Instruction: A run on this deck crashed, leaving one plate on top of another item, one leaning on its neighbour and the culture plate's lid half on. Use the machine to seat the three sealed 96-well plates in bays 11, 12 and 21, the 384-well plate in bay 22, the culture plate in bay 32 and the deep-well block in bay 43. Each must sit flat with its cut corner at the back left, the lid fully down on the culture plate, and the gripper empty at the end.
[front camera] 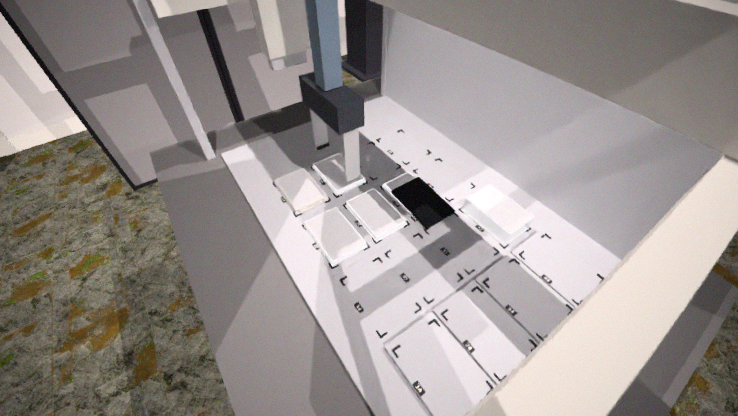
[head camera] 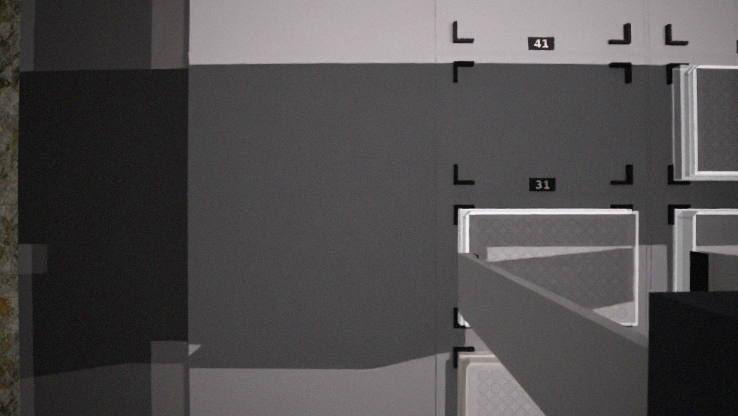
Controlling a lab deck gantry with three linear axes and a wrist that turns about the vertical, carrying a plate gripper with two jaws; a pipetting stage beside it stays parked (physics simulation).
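Places are measured from the robot's base along level axes (x ahead, y left, z up), in metres.
Pixels of known places: gripper, fingertip midpoint: point(front camera: 336, 161) point(head camera: 582, 281); robot's base, origin of the base link: point(front camera: 274, 184).
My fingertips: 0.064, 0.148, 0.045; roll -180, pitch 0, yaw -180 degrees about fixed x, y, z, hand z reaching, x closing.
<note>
Ahead of a thing's pixels: the offset from my fingertips to its top centre, as dx, dy, dz. "spot": to the spot under its first point.
My gripper point(front camera: 337, 163) is open, jaws low over bay 21. A clear-topped white-rimmed plate @(+0.000, +0.002, -0.031) point(front camera: 335, 167) point(head camera: 558, 227) lies flat in bay 21, below the jaws; a jaw hides part of it in the head view. A cream plate @(+0.000, -0.105, -0.031) point(front camera: 301, 191) point(head camera: 498, 390) lies in bay 11, and a white-rimmed plate @(+0.164, -0.105, -0.031) point(front camera: 333, 232) in bay 12. Another plate @(+0.164, +0.002, -0.031) point(front camera: 373, 211) point(head camera: 718, 229) lies in bay 22. The culture plate point(front camera: 423, 201) point(head camera: 718, 124) is in bay 32 and looks black-topped from the front; its lid fit is unclear. The deep-well block @(+0.328, +0.216, -0.003) point(front camera: 498, 211) stands in bay 43. Cut corners cannot be made out.
A pale pipetting stage point(front camera: 284, 36) hangs behind the gripper. A tall side wall point(front camera: 490, 98) borders the deck beyond the deep-well block. A pale frame beam point(front camera: 620, 284) crosses the near right. Black corner marks and number labels, such as the label 31 @(spot: +0.000, +0.063, -0.045) point(head camera: 542, 184), mark the bays.
</note>
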